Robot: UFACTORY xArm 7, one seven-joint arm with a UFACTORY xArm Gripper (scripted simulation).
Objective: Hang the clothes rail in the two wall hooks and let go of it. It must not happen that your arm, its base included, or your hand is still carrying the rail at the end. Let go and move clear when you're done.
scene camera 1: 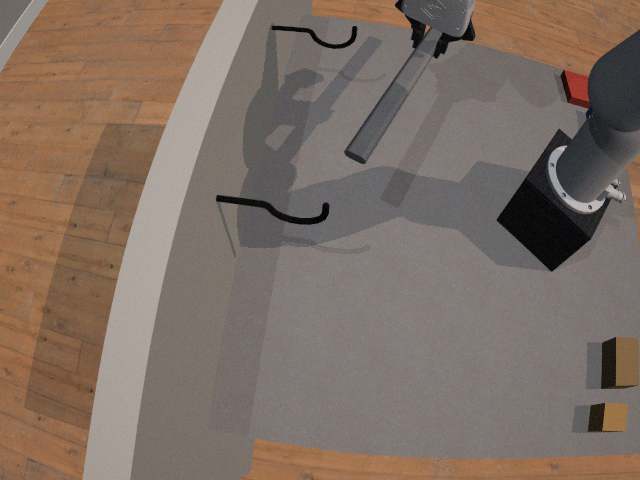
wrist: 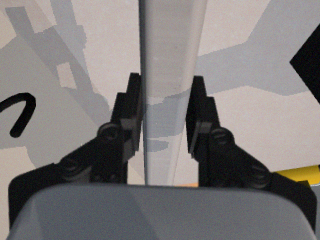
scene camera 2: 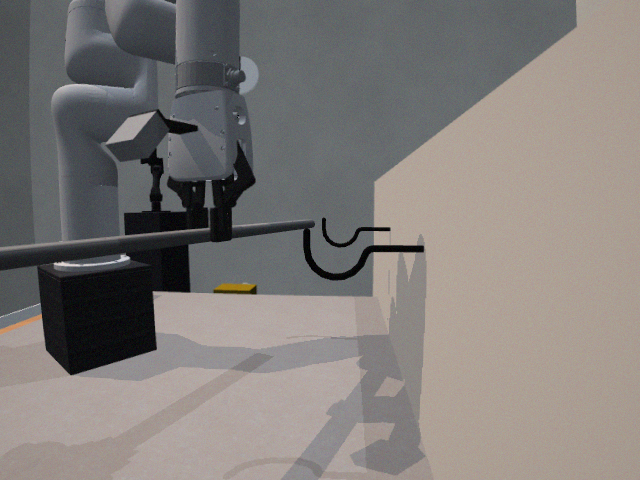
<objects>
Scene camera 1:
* gripper: 427, 48
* clothes rail: 364, 142
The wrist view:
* gripper: 165, 92
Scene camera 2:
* gripper: 209, 240
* beige wall: 509, 329
</objects>
